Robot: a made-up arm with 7 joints. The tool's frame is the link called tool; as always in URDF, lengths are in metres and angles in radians.
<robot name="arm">
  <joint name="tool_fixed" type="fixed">
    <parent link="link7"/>
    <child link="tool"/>
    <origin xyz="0 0 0" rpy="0 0 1.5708"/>
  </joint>
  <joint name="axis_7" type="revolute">
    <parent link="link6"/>
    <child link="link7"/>
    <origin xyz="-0.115 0.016 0.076" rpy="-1.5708 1.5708 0"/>
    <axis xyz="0 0 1"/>
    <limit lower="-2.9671" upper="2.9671"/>
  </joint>
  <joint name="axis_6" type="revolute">
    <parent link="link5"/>
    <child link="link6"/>
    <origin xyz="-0.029 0 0.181" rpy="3.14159 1.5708 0"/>
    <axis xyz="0 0 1"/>
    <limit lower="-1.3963" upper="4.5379"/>
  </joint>
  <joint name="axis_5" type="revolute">
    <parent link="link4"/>
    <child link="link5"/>
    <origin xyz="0.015 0.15 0.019" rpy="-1.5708 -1.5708 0"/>
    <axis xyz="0 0 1"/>
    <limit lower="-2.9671" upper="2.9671"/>
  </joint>
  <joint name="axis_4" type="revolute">
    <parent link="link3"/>
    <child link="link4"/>
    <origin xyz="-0.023 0.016 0.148" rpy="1.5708 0 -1.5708"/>
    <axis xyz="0 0 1"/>
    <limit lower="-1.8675" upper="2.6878"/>
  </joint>
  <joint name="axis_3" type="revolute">
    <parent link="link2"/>
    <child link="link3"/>
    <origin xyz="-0.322 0 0.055" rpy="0 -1.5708 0"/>
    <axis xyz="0 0 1"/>
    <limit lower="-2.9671" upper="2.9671"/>
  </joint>
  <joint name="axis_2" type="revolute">
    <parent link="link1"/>
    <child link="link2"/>
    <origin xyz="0 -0.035 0.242" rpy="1.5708 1.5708 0"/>
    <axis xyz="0 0 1"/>
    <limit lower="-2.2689" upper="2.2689"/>
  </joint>
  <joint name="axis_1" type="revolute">
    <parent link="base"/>
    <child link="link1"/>
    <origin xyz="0 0 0.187" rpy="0 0 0"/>
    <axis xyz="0 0 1"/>
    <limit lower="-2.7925" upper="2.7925"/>
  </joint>
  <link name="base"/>
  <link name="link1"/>
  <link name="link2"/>
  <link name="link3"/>
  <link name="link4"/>
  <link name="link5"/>
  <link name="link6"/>
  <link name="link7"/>
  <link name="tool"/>
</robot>
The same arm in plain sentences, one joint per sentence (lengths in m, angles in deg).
The arm has seven revolute joints in a row. What follows holds with every joint at zero, and every direction is one of the base frame's.
Joint 1 is mounted 0.187 m along +z from the base frame's origin and rotates about +z, from -160 to 160 deg.
Joint 2 is mounted 0.035 m along -y and 0.242 m along +z from joint 1 and rotates about -y, from -130 to 130 deg.
Joint 3 is mounted 0.055 m along -y and 0.322 m along +z from joint 2 and rotates about +z, from -170 to 170 deg.
Joint 4 is mounted 0.016 m along +x and 0.023 m along +y and 0.148 m along +z from joint 3 and rotates about +y, from -107 to 154 deg.
Joint 5 is mounted 0.015 m along -x and 0.019 m along +y and 0.15 m along +z from joint 4 and rotates about +z, from -170 to 170 deg.
Joint 6 is mounted 0.029 m along -y and 0.181 m along +z from joint 5 and rotates about -y, from -80 to 260 deg.
Joint 7 is mounted 0.016 m along +x and 0.076 m along -y and 0.115 m along +z from joint 6 and rotates about +x, from -170 to 170 deg.
The tool frame, which is the frame that the pose is given for, is mounted at the same point as joint 7; its axes are the base frame's turned by roll 180, pitch -90 and yaw 0 deg (as in URDF: about the fixed x, then y, then z).

